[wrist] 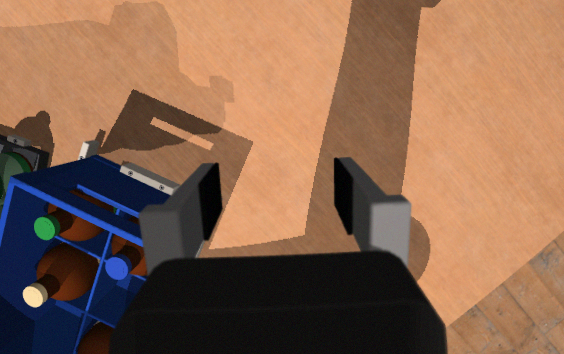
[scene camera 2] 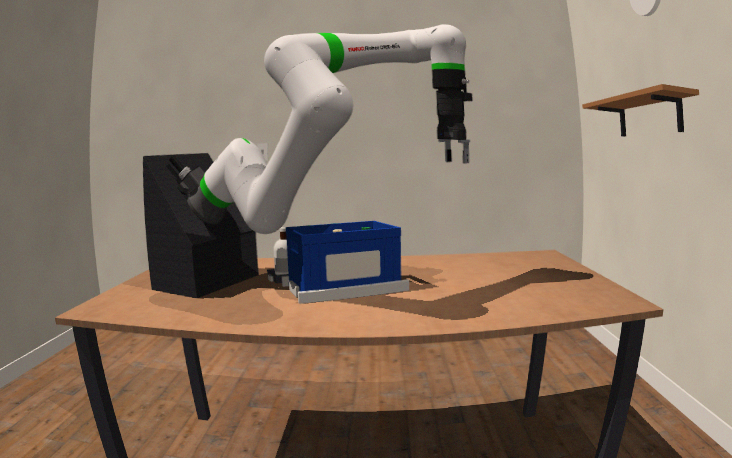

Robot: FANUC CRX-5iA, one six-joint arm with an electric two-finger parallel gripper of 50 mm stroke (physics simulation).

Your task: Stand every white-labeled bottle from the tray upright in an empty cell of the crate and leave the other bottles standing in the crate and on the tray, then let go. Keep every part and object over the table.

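Places are measured from the arm's base along level axes (x ahead, y left, z up), in centimetres.
Pixels of known places: gripper, fingertip midpoint: (wrist: 277, 184) (scene camera 2: 457, 162); arm's base, link origin: (scene camera 2: 204, 204).
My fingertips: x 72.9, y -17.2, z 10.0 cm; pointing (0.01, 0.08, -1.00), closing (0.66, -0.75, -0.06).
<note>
For each thing: its top centre in the pictures, then the offset to it from my fingertips. "spot": a spot on its surface instead. Level surfaces: height alone.
- blue crate, top centre: (scene camera 2: 329, 224) dx -34.2, dy +14.6, dz -17.4 cm
- cream cap, surface spot: (wrist: 35, 295) spot: dx -31.7, dy +11.6, dz -18.7 cm
- blue cap, top centre: (wrist: 116, 268) dx -21.9, dy +5.9, dz -18.7 cm
- bottle with a white body, top centre: (scene camera 2: 283, 227) dx -48.2, dy +24.0, dz -19.0 cm
- dark tray, surface spot: (scene camera 2: 272, 277) spot: dx -52.6, dy +20.4, dz -33.7 cm
- tray's corner, surface spot: (wrist: 42, 156) spot: dx -25.8, dy +26.6, dz -33.4 cm
- green bottle, surface spot: (wrist: 14, 167) spot: dx -28.7, dy +28.1, dz -30.9 cm
- wooden table, surface height: dz -34.9 cm
My gripper (scene camera 2: 456, 152) (wrist: 277, 184) is open and empty, high above the table to the right of the crate. The blue crate (scene camera 2: 309, 265) (wrist: 55, 169) stands upright. In the wrist view it holds several brown bottles: one with a green cap (wrist: 46, 228), one with a cream cap (wrist: 35, 295), one with a blue cap (wrist: 118, 267), and others partly hidden. A bottle with a white body (scene camera 2: 280, 254) stands left of the crate on the dark tray (scene camera 2: 272, 277), mostly hidden behind the crate. The wrist view shows the tray's corner (wrist: 42, 156) with a green bottle (wrist: 14, 167).
Light grey rails (scene camera 2: 353, 291) (wrist: 147, 177) run along the crate's base. The black robot pedestal (scene camera 2: 172, 259) stands at the left of the wooden table (scene camera 2: 512, 318). A wall shelf (scene camera 2: 642, 98) hangs at the right. The table edge shows at lower right in the wrist view.
</note>
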